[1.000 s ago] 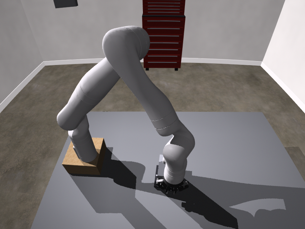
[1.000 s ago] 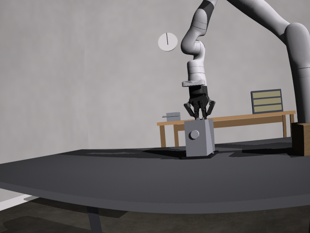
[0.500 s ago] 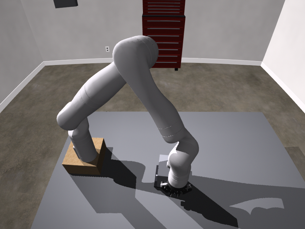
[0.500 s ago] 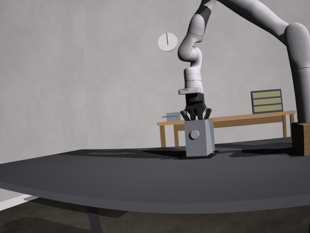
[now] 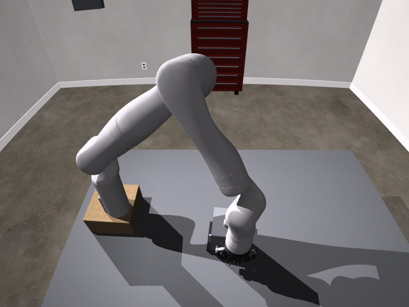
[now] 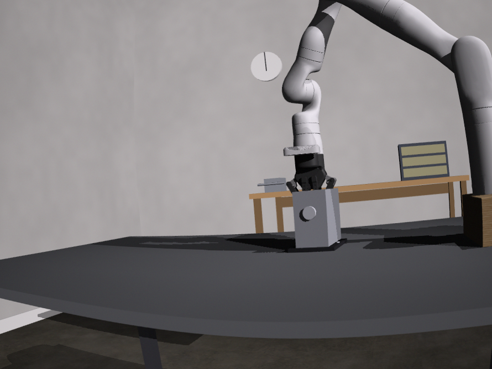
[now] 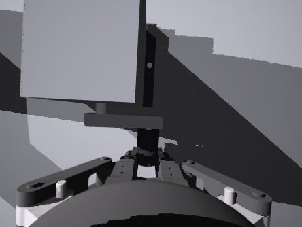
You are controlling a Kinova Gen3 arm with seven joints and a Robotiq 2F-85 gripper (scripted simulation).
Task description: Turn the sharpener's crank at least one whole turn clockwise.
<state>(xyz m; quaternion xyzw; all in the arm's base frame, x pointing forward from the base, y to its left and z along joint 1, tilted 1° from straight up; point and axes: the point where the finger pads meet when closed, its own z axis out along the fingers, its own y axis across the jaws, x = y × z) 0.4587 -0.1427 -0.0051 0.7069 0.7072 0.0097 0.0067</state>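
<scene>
Now: the crank knob 2 cm to the left of my hand. Round my hand: sharpener crank 2 cm to the left, 1 cm behind.
</scene>
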